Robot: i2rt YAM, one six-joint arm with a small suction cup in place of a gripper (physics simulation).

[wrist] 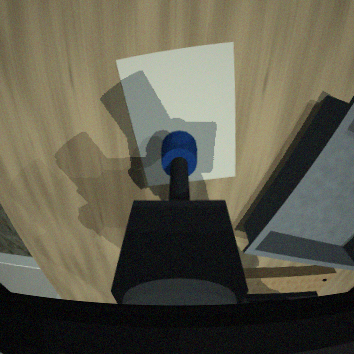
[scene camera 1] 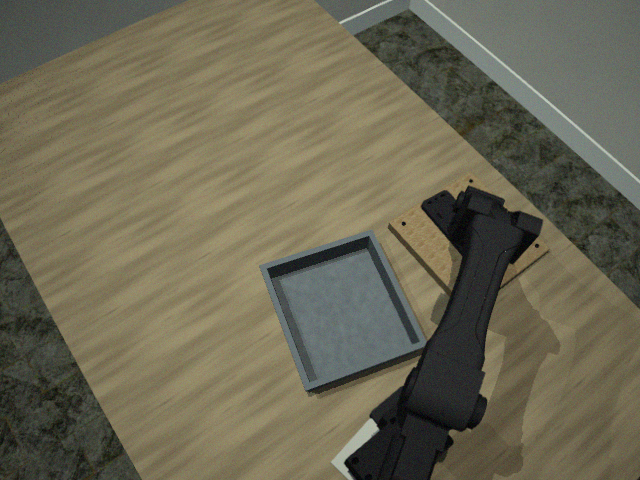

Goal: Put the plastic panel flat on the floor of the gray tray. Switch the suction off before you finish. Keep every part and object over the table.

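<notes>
Through scene camera 1 I see a gray tray [scene camera 1: 342, 311]. The wrist view gives me that tray [wrist: 297, 219] as well, and there I also see a plastic panel [wrist: 191, 89] and my own suction cup [wrist: 176, 143].
</notes>
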